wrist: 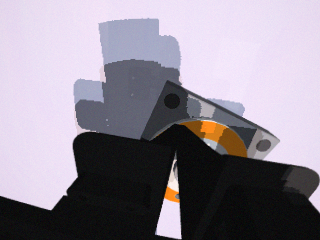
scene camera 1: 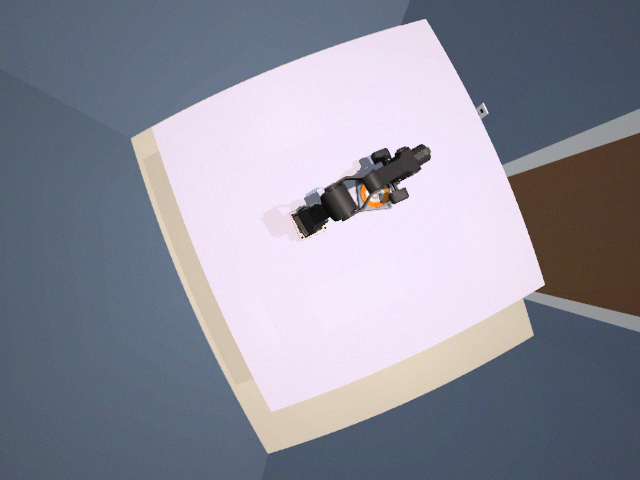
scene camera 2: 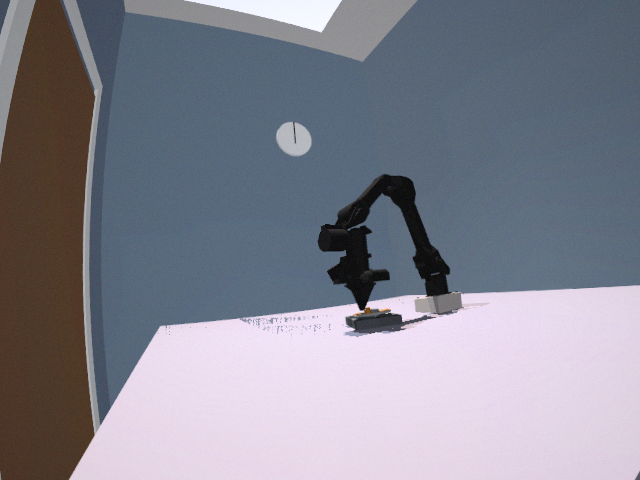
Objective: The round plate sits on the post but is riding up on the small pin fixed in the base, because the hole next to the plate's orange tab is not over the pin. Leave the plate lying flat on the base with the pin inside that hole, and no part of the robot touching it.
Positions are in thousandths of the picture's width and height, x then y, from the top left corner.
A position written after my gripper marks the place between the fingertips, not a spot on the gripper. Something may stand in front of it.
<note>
I see my gripper (scene camera 2: 566, 647), a round plate (wrist: 692, 577) and a base (scene camera 2: 604, 666).
My gripper shows as well in the wrist view (wrist: 558, 540). The base also shows in the wrist view (wrist: 548, 427).
</note>
